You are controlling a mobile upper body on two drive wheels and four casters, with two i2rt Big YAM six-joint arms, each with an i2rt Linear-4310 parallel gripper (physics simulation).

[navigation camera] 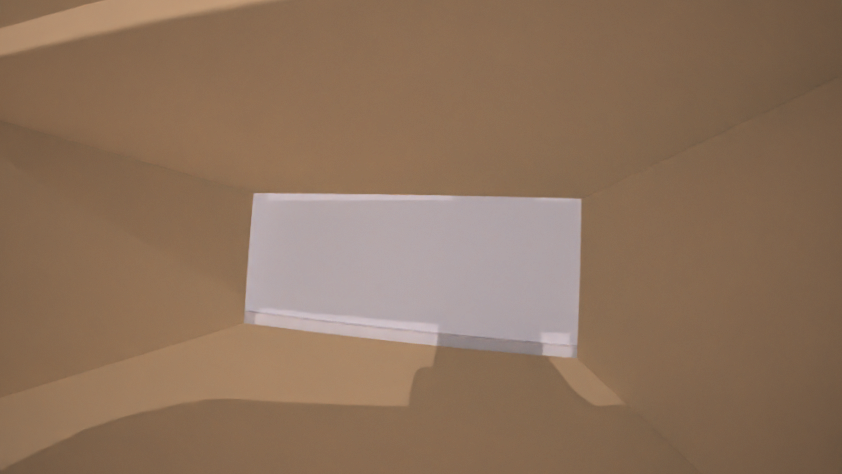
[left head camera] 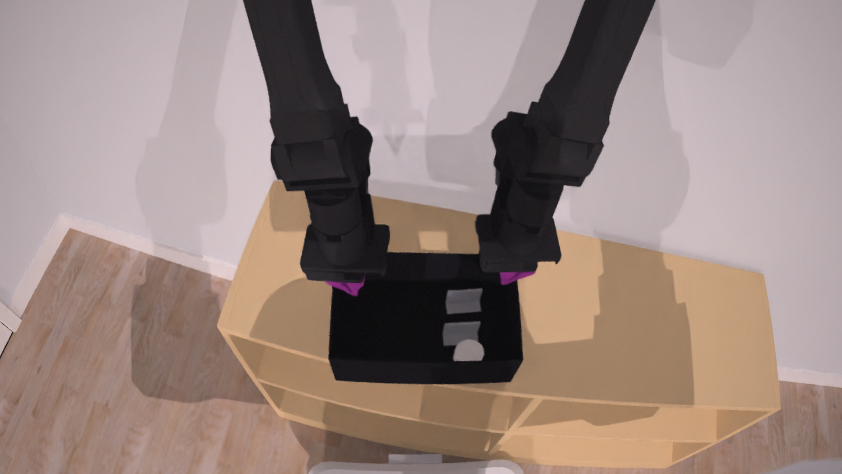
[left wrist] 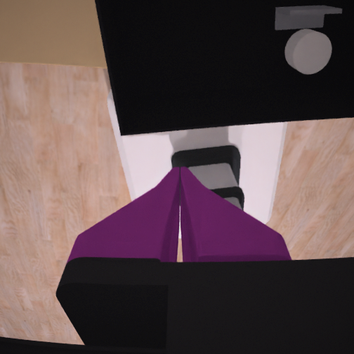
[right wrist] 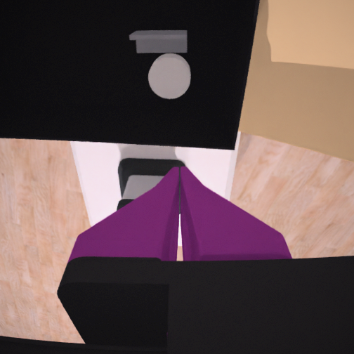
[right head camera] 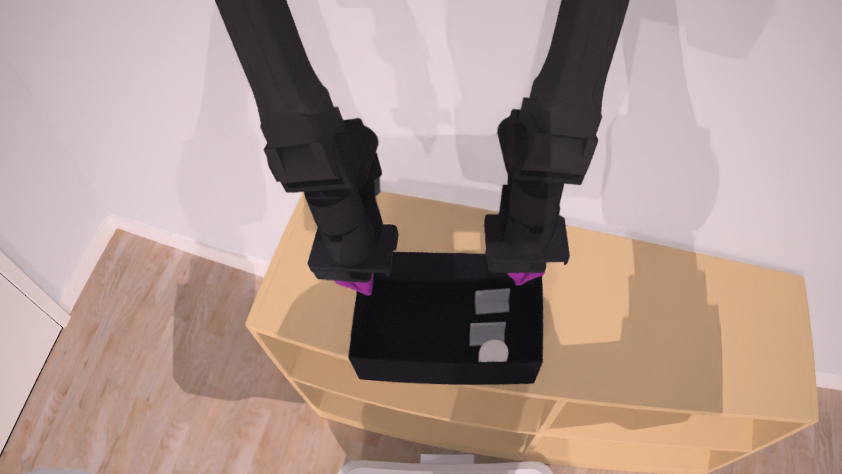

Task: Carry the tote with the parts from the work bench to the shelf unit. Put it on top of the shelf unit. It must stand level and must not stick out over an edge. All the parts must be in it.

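Places are measured from the left arm's base along level axes (x down, y right, z back), in millimetres.
Pixels of known places: left gripper, between the fingertips: (left head camera: 355, 291) (right head camera: 369, 291); right gripper, between the fingertips: (left head camera: 503, 280) (right head camera: 517, 281).
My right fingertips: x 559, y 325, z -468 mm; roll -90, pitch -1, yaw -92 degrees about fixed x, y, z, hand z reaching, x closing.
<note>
Ahead of a thing's pixels: the offset from my right fingertips to its middle. "spot": to the spot under its first point.
The black tote {dy -94, dx +191, dz -40 mm} (left head camera: 427, 370) (right head camera: 447, 372) (left wrist: 200, 120) (right wrist: 100, 134) is on top of the light wood shelf unit {spot: dy +590, dx +241, dz +41 mm} (left head camera: 730, 341) (right head camera: 765, 347) (left wrist: 45, 30) (right wrist: 310, 90). Its near wall covers part of the unit's front edge, and its near left corner appears to stick out over it. Two grey brackets {dy -23, dx +218, dz -91 mm} (left head camera: 463, 300) (right head camera: 492, 301) and a pale round part {dy -20, dx +226, dz +12 mm} (left head camera: 469, 350) (right head camera: 493, 351) (left wrist: 308, 51) (right wrist: 169, 76) lie inside. My left gripper (left head camera: 355, 292) (right head camera: 369, 292) (left wrist: 179, 177) and right gripper (left head camera: 506, 282) (right head camera: 519, 283) (right wrist: 180, 170) are shut and empty, at the tote's far corners in the head views.
A pale wall (left head camera: 441, 117) (right head camera: 459, 117) stands behind the unit. The white robot base (left head camera: 415, 469) (right head camera: 444, 469) (left wrist: 260, 165) (right wrist: 210, 170) is at the unit's front. The navigation camera looks into a compartment (navigation camera: 412, 117).
</note>
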